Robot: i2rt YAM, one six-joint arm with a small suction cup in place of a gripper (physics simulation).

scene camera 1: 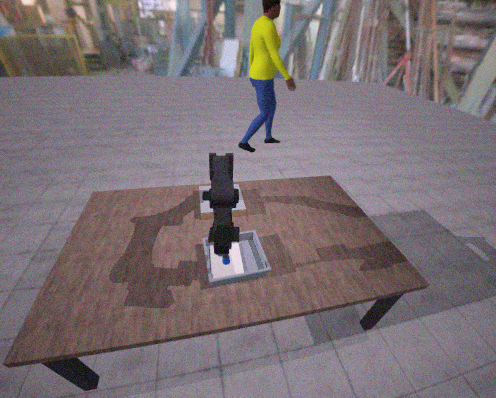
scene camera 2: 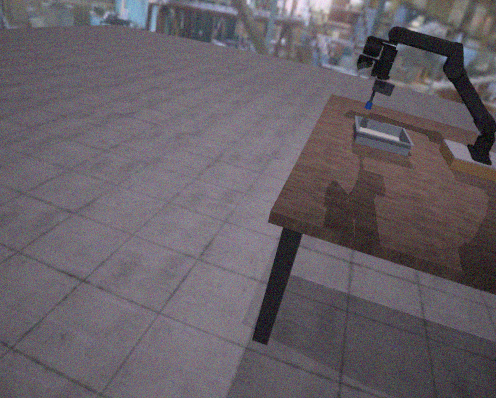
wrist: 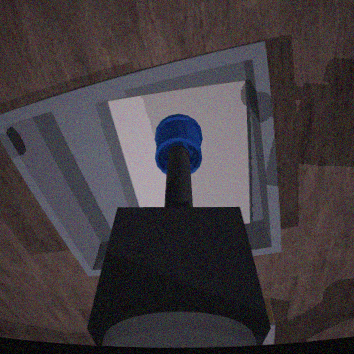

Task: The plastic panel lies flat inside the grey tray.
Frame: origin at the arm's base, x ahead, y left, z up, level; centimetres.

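Seen in the pictures: hand, tool point: (scene camera 1: 226, 261) (scene camera 2: 367, 108) (wrist: 178, 135); arm's base, link origin: (scene camera 2: 478, 155).
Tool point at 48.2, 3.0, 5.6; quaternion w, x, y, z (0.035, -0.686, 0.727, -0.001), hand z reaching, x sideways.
Pixels of each thing's top centre, then the offset from my tool point to it, as dx, dy, dz. Level surfaces: height alone.
- plastic panel, top centre: (wrist: 187, 169) (scene camera 1: 226, 259) (scene camera 2: 379, 136) -8.4, +0.0, -9.8
- grey tray, top centre: (wrist: 149, 193) (scene camera 1: 234, 253) (scene camera 2: 382, 129) -8.6, +3.6, -5.8
- brown wooden table, surface height: dz -10.8
The plastic panel (scene camera 1: 235, 267) (scene camera 2: 381, 135) (wrist: 220, 130) is a whitish, flat rectangle. It lies flat on the floor of the grey tray (scene camera 1: 240, 278) (scene camera 2: 382, 145) (wrist: 200, 65), toward one side, with a strip of bare tray floor beside it. My gripper (scene camera 1: 226, 260) (scene camera 2: 368, 105) (wrist: 178, 142), a blue suction cup on a thin black stem, is open and holds nothing. In scene camera 2 it hangs clearly above the tray, apart from the panel. The arm hides part of the panel in scene camera 1, and the gripper body hides its near edge in the wrist view.
The tray stands on a brown wooden table (scene camera 1: 100, 320) (scene camera 2: 310, 200). The arm's base stands on a white-topped box (scene camera 1: 239, 200) (scene camera 2: 460, 152) with yellowish sides, behind the tray. A person (scene camera 1: 265, 55) in a yellow top is on the floor beyond the table. Dark shadows cross the table.
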